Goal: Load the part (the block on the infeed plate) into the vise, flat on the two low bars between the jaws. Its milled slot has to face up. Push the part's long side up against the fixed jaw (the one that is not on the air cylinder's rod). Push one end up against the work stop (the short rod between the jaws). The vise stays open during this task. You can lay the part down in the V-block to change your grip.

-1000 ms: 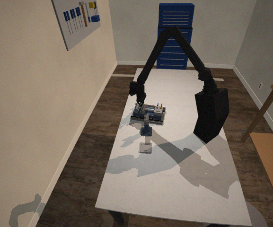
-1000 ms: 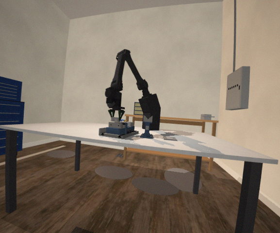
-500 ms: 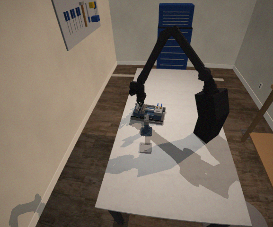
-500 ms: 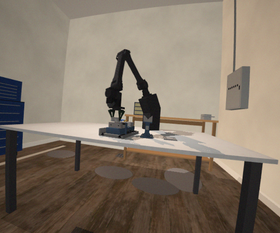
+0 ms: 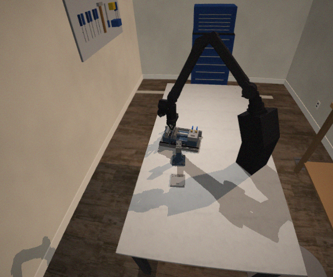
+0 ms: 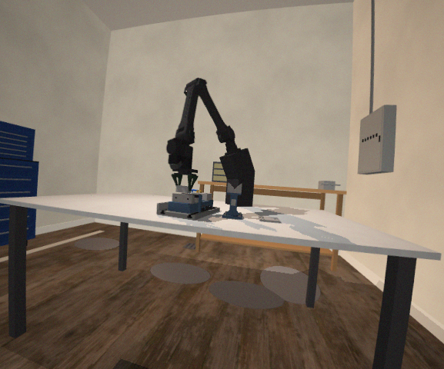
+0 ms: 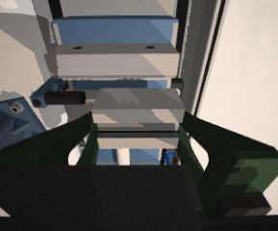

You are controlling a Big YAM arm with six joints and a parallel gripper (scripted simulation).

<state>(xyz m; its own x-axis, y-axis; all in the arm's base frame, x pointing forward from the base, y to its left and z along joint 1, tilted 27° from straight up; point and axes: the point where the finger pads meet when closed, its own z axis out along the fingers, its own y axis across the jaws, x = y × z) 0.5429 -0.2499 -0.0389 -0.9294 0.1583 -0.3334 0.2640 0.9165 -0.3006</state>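
Right now the part is right at my hand. From my hand the other things lie so: moving jaw (2 cm behind, 3 cm to the left, 4 cm below); fixed jaw (4 cm ahead, 1 cm to the left, 4 cm below); work stop rod (2 cm ahead, 6 cm to the left, 3 cm below).
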